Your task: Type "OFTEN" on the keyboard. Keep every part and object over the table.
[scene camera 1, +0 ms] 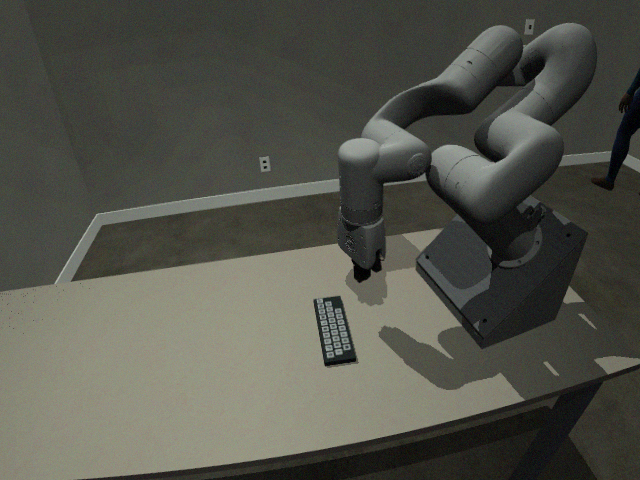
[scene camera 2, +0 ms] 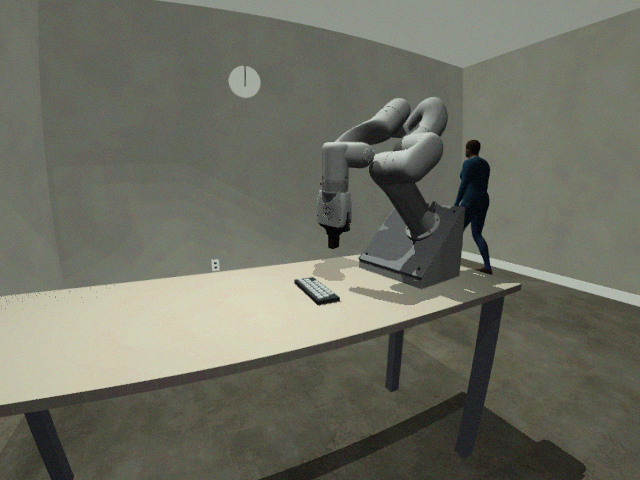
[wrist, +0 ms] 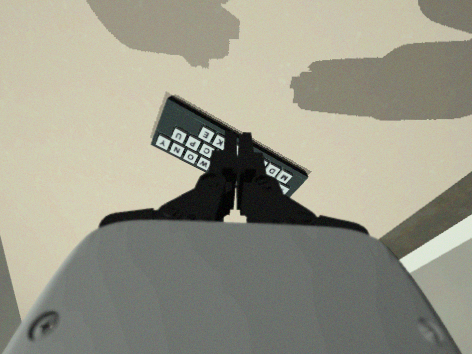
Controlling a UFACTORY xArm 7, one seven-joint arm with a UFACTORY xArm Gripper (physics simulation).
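Places are measured from the arm's base along level axes (x up, y ahead, z left), in millimetres.
Pixels of known places: gripper, fingertip midpoint: (scene camera 1: pixel 362 277) (scene camera 2: pixel 333 247) (wrist: pixel 236 151); arm's base at its link origin: (scene camera 1: pixel 515 242) (scene camera 2: pixel 423 226).
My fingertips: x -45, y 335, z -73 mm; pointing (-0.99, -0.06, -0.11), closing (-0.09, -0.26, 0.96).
For each thing: its top centre in the pictures, then the offset to it from my fingertips. Level surfaces: height alone.
- dark keyboard at its top centre: (wrist: pixel 229 163) (scene camera 1: pixel 332 324) (scene camera 2: pixel 315 286) dy +72, dx -106, dz +6 mm
- E key at its top centre: (wrist: pixel 206 135) dy +46, dx -106, dz -31 mm
- N key at its top centre: (wrist: pixel 177 150) dy +78, dx -106, dz -60 mm
- O key at its top centre: (wrist: pixel 190 157) dy +82, dx -106, dz -42 mm
- table at its surface level: dx -124 mm
The dark keyboard (scene camera 1: pixel 334 330) (scene camera 2: pixel 316 290) (wrist: pixel 168 115) with white letter keys lies flat on the table. In the wrist view it is slanted and its letters are upside down. The E key (wrist: pixel 206 134), N key (wrist: pixel 176 149) and O key (wrist: pixel 190 156) show on its left part. The fingers hide the middle of the keyboard; the F and T keys do not show in the wrist view. My gripper (scene camera 1: pixel 362 277) (scene camera 2: pixel 333 244) (wrist: pixel 236 151) is shut and empty. It points down and hangs well above the table, apart from the keyboard.
The table (scene camera 1: pixel 180 361) (scene camera 2: pixel 155 330) has its front edge on the near side in both scene views. The arm's wedge-shaped base (scene camera 1: pixel 537 289) (scene camera 2: pixel 439 258) stands to the right of the keyboard. A person (scene camera 1: pixel 626 126) (scene camera 2: pixel 475 180) stands behind the table at the right.
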